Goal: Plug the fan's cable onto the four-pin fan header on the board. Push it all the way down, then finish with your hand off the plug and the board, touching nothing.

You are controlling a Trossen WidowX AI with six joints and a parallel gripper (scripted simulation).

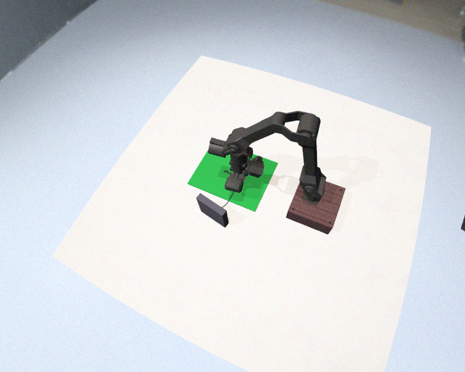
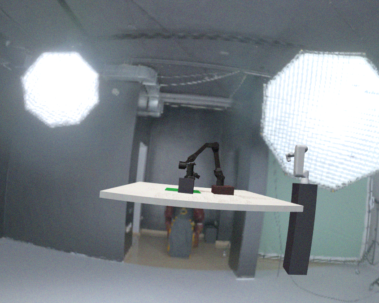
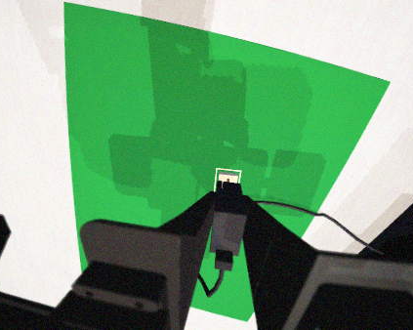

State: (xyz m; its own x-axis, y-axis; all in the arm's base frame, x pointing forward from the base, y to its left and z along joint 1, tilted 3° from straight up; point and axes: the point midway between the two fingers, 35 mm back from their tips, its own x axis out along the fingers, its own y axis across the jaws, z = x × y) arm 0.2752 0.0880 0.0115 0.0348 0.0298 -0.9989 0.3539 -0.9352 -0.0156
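The cream four-pin header is 30 mm below my gripper tip and 10 mm ahead of it. The rest, counted from my gripper tip: grey plug 10 mm ahead, 10 mm above; fan 160 mm to the left, 20 mm above, 10 mm behind; green board 50 mm below, 50 mm ahead, 20 mm to the right.
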